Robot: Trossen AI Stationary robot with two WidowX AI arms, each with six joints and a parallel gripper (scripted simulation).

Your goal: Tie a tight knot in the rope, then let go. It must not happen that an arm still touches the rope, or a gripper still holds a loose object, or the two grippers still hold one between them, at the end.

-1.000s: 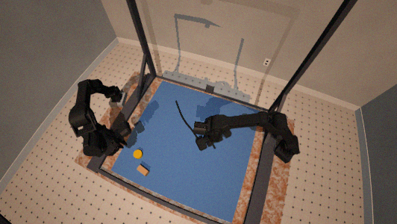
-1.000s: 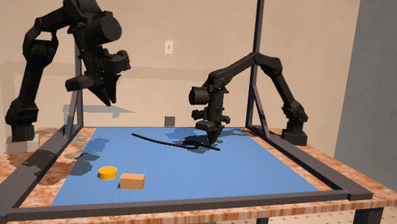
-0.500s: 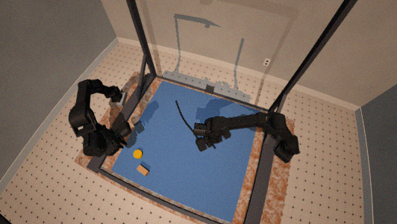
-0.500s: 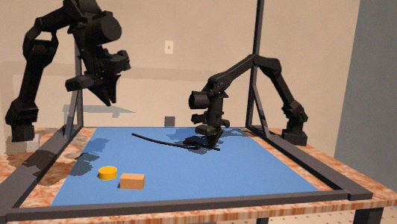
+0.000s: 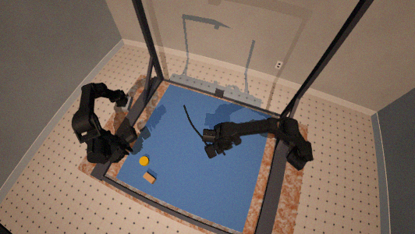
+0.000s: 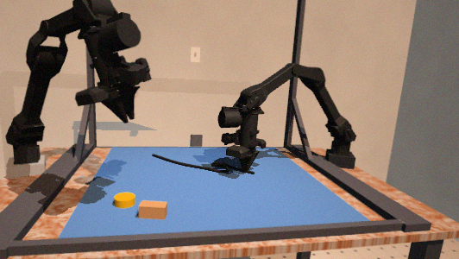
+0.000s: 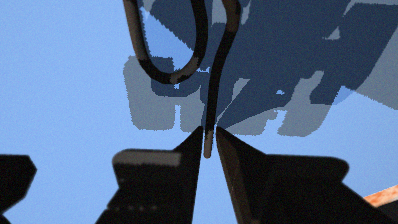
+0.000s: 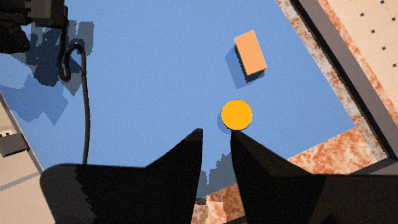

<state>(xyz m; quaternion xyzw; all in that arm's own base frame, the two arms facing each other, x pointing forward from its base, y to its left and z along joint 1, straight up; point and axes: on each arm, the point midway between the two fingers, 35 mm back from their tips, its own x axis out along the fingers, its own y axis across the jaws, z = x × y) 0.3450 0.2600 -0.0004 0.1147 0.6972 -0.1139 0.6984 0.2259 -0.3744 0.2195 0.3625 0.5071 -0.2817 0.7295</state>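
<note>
Now: left hand 130 mm to the left of the blue mat, 40 mm above it and 20 mm short of it. Also, from my left hand: yellow disc 380 mm to the right, 200 mm ahead, 30 mm below; orange block 310 mm to the right, 270 mm ahead, 20 mm below.
</note>
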